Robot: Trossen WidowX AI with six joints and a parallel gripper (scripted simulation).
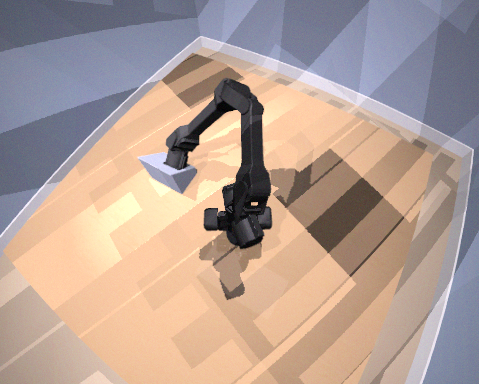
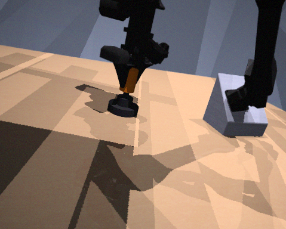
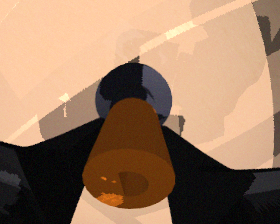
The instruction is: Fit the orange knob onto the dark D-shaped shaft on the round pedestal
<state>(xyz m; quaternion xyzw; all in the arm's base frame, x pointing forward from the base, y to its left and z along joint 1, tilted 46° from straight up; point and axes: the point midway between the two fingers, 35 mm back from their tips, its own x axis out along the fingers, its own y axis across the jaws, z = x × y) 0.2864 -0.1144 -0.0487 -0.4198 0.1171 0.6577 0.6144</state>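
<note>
My gripper tip is now 2 cm below the orange knob. From my gripper tip the other things lie so: dark pedestal: 4 cm below.
</note>
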